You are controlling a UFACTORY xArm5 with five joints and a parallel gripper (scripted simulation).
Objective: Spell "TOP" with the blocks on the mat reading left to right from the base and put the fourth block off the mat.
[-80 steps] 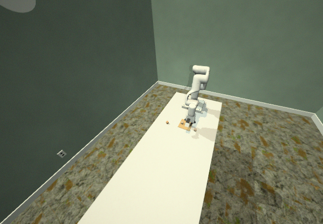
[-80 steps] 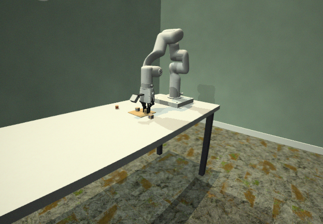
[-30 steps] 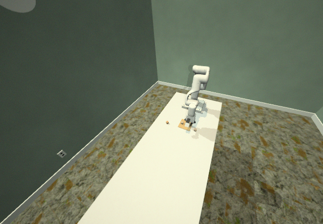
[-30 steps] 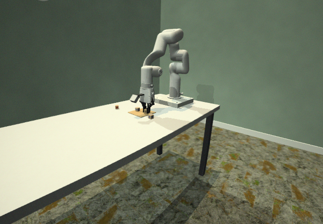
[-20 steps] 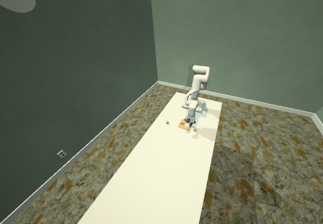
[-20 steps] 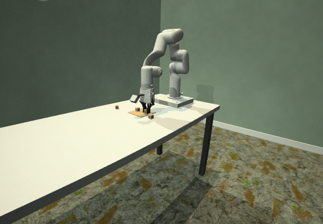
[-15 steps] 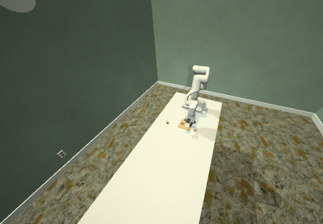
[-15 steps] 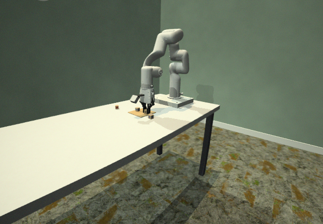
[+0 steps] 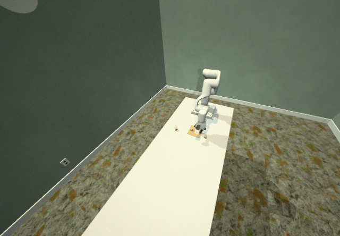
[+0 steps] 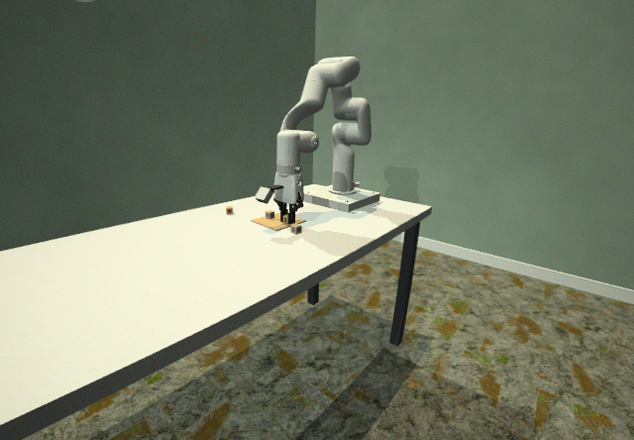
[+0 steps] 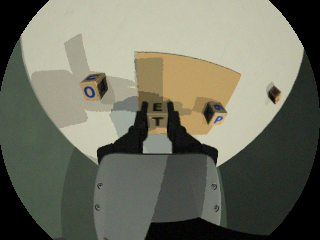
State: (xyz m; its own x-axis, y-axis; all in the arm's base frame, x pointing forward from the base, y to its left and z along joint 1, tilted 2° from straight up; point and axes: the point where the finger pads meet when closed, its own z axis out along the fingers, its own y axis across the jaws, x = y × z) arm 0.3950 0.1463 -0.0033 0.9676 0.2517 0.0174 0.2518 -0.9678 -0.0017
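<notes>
My hand is 1 cm short of the tan mat, 4 cm to the left of it and 2 cm above it.
</notes>
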